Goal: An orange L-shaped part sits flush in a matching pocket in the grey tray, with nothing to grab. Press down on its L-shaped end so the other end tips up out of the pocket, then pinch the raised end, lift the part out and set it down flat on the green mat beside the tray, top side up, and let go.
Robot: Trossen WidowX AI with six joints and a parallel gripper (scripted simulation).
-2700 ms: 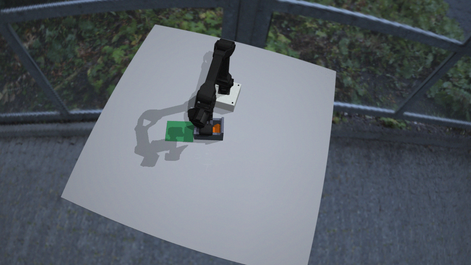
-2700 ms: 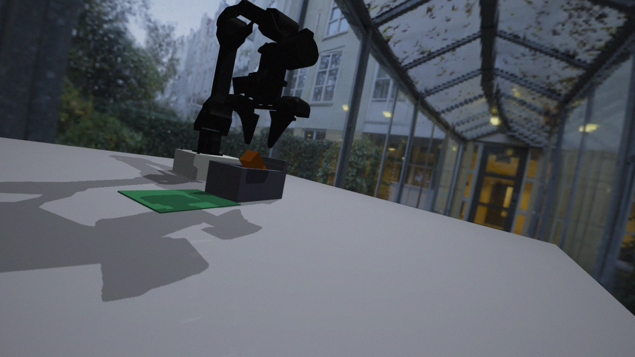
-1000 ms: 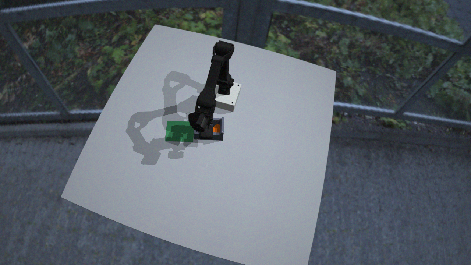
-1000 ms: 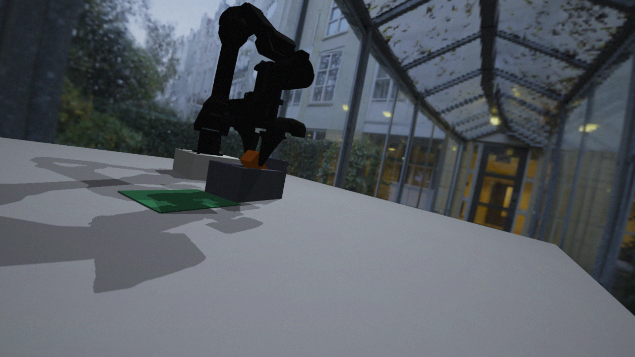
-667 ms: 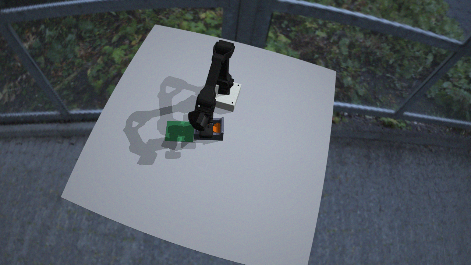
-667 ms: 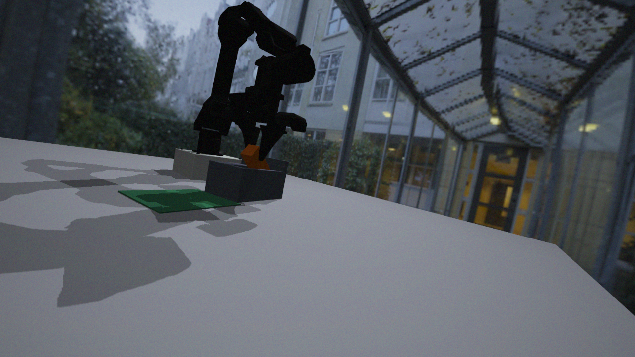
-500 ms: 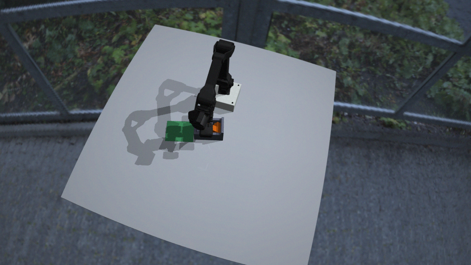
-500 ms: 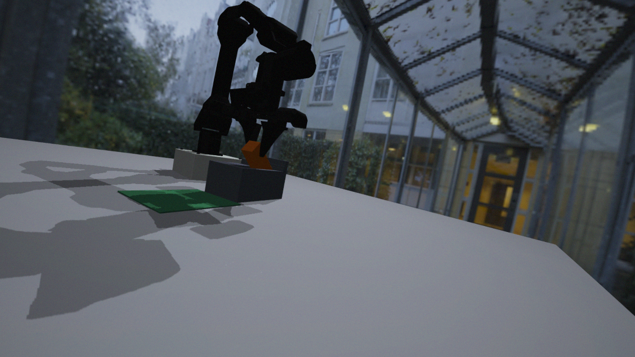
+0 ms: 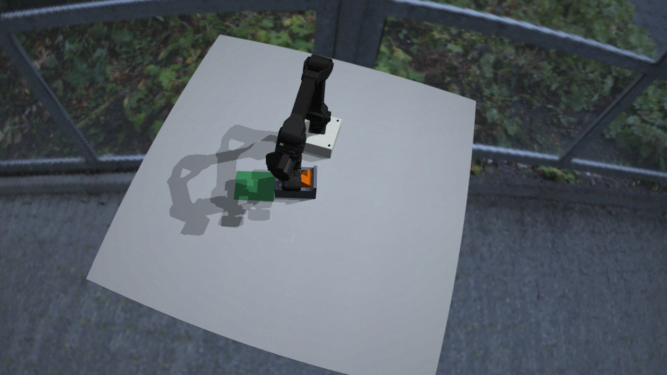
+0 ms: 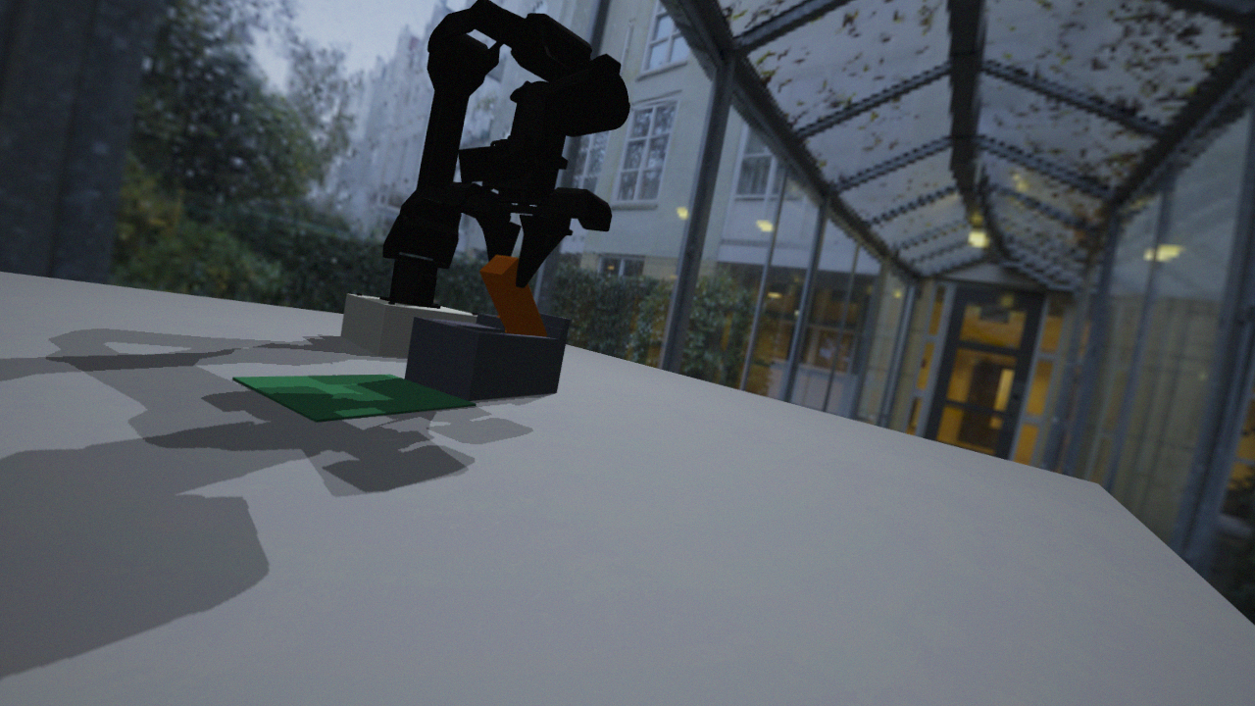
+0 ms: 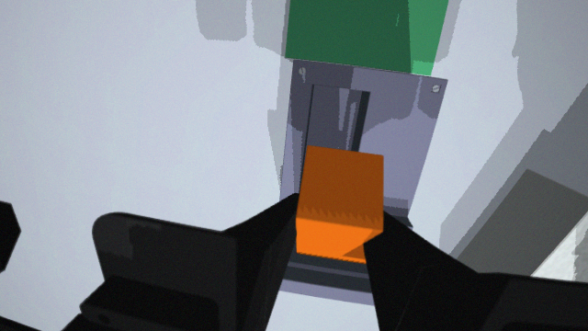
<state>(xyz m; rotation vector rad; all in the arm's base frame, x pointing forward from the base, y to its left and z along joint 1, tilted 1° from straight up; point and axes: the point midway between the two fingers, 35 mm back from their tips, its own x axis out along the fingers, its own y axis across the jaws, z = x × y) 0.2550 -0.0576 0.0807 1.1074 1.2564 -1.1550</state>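
Now: the green mat 150 mm to the right of my gripper tip and 130 mm below it. Round my gripper tip: orange L-shaped part (30 mm to the left, 30 mm below, 20 mm behind).
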